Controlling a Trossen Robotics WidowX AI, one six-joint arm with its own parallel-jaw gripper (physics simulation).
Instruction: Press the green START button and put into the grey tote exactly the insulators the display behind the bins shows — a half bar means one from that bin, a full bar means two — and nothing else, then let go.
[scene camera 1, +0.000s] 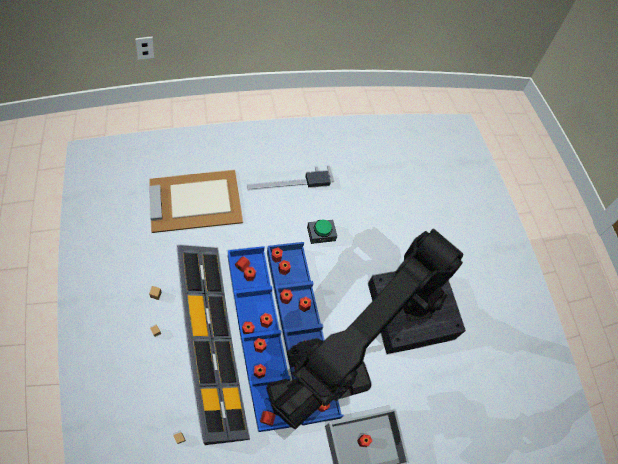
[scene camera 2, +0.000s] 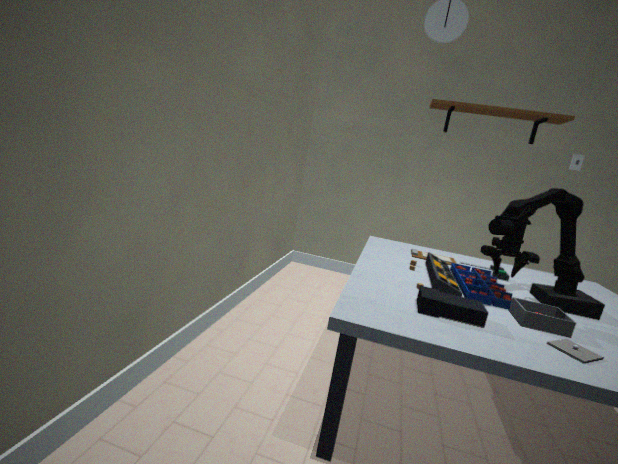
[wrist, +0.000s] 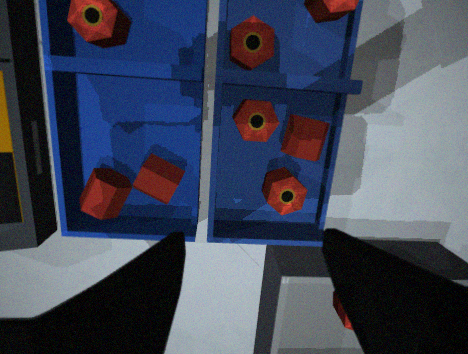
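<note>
My gripper (scene camera 2: 506, 275) (wrist: 254, 241) is open and empty, above the near end of the blue bins (scene camera 1: 254, 301) (wrist: 125, 68); the arm hides its fingers in scene camera 1. The near left bin holds two lying red insulators (wrist: 105, 194) (wrist: 160, 178); the near right bin holds three insulators (wrist: 256, 121) (wrist: 305, 138) (wrist: 286, 194). The grey tote (scene camera 1: 399, 440) (scene camera 2: 542, 322) (wrist: 295, 260) holds one insulator (scene camera 1: 365, 440). The display (scene camera 1: 225, 438) shows a full bar second from the far end, left, and two half bars in the nearest row. The green START button (scene camera 1: 323, 227) is beyond the bins.
A clipboard (scene camera 1: 200, 199) and a caliper (scene camera 1: 318, 178) lie beyond the bins. Small wooden cubes (scene camera 1: 155, 292) (scene camera 1: 156, 330) (scene camera 1: 179, 437) lie behind the display. A black box (scene camera 2: 450, 307) stands near the display, and a flat plate (scene camera 2: 575, 351) lies beside the tote.
</note>
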